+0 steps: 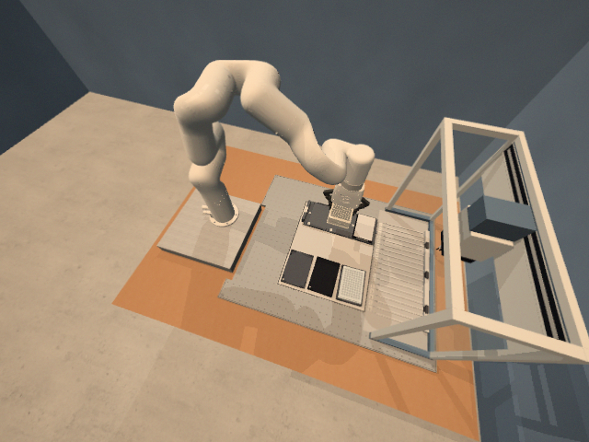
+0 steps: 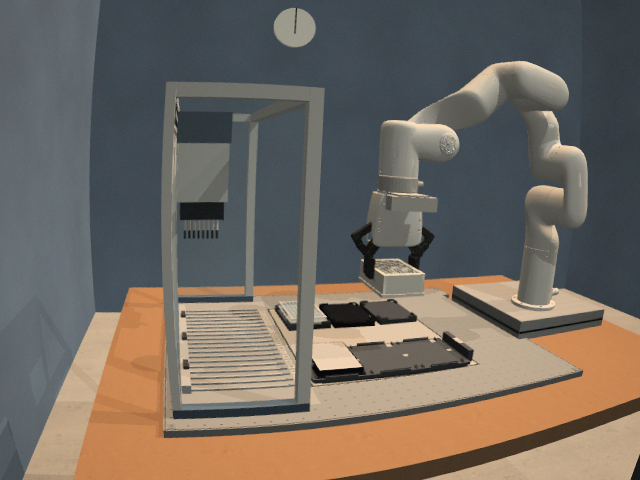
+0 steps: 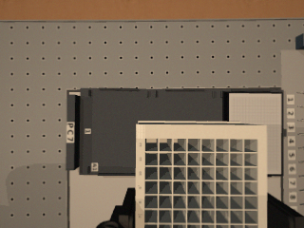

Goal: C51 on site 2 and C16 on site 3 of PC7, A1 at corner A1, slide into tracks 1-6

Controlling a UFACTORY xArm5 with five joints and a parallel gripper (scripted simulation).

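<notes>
Now: the dark carrier PC7 20 mm ahead of my hand, 40 mm to the left of it and 160 mm below it. Also, from my hand: 96-well plate C15: 70 mm ahead, 240 mm to the right, 150 mm below; then plate nest S2: 40 mm behind, 220 mm to the right, 170 mm below; then frame post: 250 mm ahead, 140 mm to the left, 80 mm above.
</notes>
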